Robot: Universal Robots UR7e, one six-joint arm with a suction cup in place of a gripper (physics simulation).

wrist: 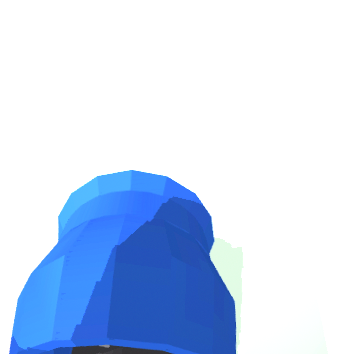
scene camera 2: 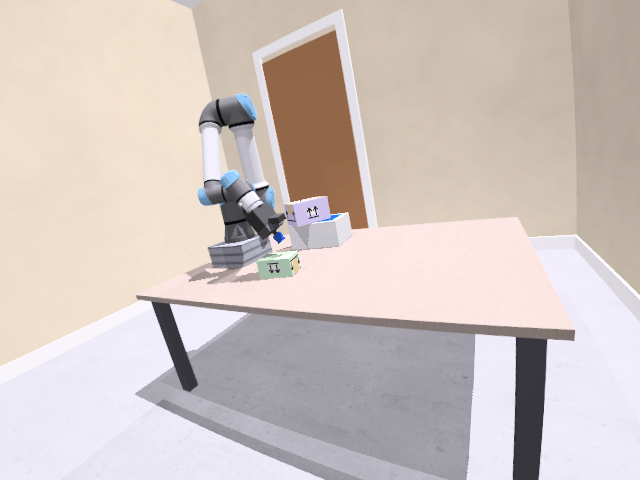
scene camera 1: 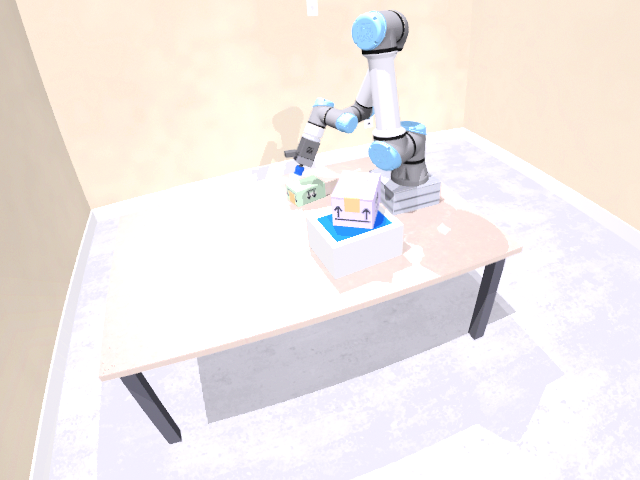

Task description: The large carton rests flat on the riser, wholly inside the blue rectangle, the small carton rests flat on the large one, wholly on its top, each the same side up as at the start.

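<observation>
The large lilac carton (scene camera 1: 356,199) (scene camera 2: 308,210) rests on the white riser (scene camera 1: 353,248) (scene camera 2: 323,233), over its blue rectangle (scene camera 1: 329,227) (scene camera 2: 331,218), arrows pointing up. The small green carton (scene camera 1: 306,190) (scene camera 2: 278,265) lies on the table (scene camera 1: 199,267) (scene camera 2: 413,271) to the left of the riser, its arrows pointing down. My suction cup (scene camera 1: 298,170) (scene camera 2: 279,236) (wrist: 135,197) hangs tilted a little above and behind the green carton, apart from it, holding nothing. In the wrist view only a pale green sliver of the carton (wrist: 228,267) shows beside the cup.
The arm's grey base block (scene camera 1: 410,192) (scene camera 2: 234,252) stands on the table just behind the riser. A brown door (scene camera 2: 313,129) is in the far wall. The table edges lie far off at the front and left.
</observation>
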